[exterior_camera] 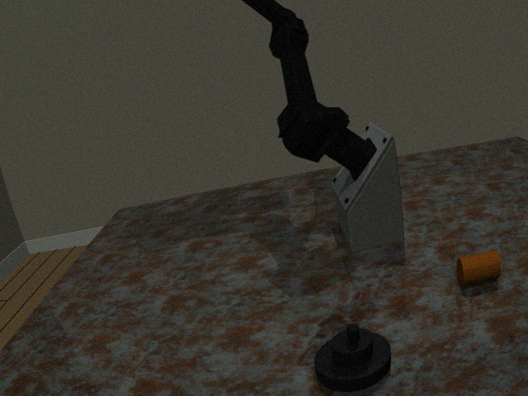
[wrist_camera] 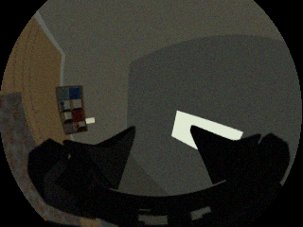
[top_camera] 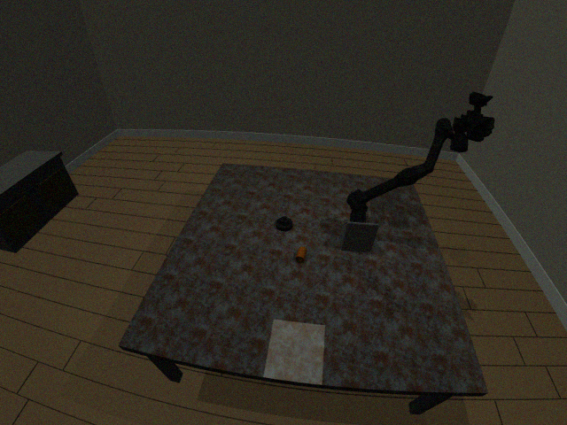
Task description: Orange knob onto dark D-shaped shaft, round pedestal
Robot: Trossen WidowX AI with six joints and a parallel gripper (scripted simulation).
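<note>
My gripper tip is now 690 mm above the orange knob, 610 mm short of it and 150 mm to the right of it. The rest, counted from my gripper tip: dark round pedestal (720 mm ahead, 680 mm below, 40 mm to the right).
</note>
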